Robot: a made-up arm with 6 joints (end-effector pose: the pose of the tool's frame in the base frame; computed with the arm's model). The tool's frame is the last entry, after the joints.
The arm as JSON. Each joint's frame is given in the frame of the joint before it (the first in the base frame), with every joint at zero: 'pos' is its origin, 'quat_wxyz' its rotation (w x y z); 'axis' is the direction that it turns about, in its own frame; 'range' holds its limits. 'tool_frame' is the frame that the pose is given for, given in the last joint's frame.
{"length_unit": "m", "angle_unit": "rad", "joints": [
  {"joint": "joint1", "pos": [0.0, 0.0, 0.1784], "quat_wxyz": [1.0, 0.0, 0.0, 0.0], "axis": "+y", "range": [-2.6, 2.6]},
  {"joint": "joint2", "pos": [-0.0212, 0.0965, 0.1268], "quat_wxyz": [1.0, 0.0, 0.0, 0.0], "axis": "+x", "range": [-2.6, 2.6]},
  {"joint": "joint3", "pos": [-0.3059, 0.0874, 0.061], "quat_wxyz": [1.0, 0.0, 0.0, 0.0], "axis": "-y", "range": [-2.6, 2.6]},
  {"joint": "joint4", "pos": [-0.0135, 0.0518, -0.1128], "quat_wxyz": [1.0, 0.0, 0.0, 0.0], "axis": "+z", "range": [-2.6, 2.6]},
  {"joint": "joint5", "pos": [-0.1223, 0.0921, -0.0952], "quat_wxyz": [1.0, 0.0, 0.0, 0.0], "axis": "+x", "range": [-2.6, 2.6]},
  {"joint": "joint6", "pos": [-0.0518, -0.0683, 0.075], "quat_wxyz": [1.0, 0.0, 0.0, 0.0], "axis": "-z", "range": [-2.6, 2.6]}
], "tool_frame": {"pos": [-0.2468, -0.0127, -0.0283], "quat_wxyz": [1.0, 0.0, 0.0, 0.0]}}
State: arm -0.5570 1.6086 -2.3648 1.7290 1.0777 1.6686
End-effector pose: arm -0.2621 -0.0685 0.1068 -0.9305 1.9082 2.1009
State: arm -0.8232 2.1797 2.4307 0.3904 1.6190 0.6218
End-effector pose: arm -0.1065 0.1424 0.3560 -1.7712 1.8106 -0.1944
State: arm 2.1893 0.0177 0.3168 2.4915 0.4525 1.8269
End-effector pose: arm 0.2707 -0.0199 0.4144 0.4716 2.1581 0.7125
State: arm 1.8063 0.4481 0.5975 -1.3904 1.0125 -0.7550
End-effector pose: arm 0.0672 0.6666 0.4011 0.0271 0.1963 -1.1762
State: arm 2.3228 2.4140 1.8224 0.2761 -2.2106 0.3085
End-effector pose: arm 0.3333 0.1903 -0.1449 1.9662 -1.8003 0.4971
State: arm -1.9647 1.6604 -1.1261 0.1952 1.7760 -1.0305
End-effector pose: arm 0.0739 -0.0538 -0.7803 -1.7644 -0.5505 -2.4170
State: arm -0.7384 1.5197 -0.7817 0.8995 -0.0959 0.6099
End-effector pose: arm -0.5774 -0.1138 -0.2456 1.0971 -0.2186 1.2589
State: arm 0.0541 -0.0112 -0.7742 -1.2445 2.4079 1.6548
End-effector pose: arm -0.4984 0.3707 0.3967 -2.1344 -0.5782 2.1383
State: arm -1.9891 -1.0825 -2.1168 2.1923 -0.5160 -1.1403
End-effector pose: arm 0.1482 -0.0318 -0.2795 -0.5429 -0.6111 2.1223
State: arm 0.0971 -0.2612 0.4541 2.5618 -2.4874 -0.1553
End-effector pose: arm -0.0373 -0.1627 0.3800 1.0510 2.4422 -1.0373
